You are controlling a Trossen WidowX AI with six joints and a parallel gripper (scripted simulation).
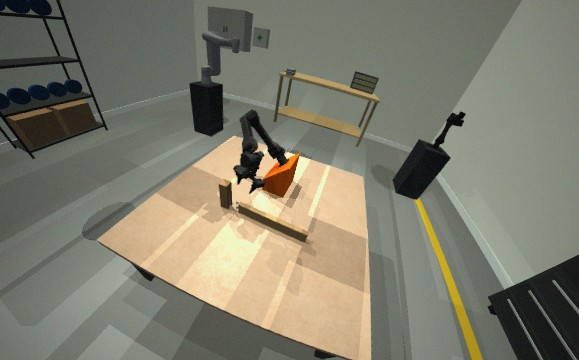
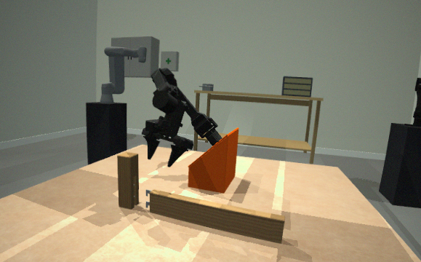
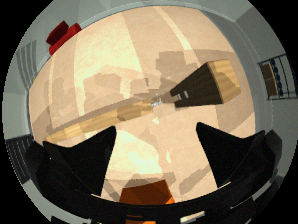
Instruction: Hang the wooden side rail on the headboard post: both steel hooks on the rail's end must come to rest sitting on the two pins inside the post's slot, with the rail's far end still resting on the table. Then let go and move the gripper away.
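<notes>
The headboard post lies 10 cm to the right of my gripper tip, 7 cm below it and 2 cm ahead of it.
</notes>
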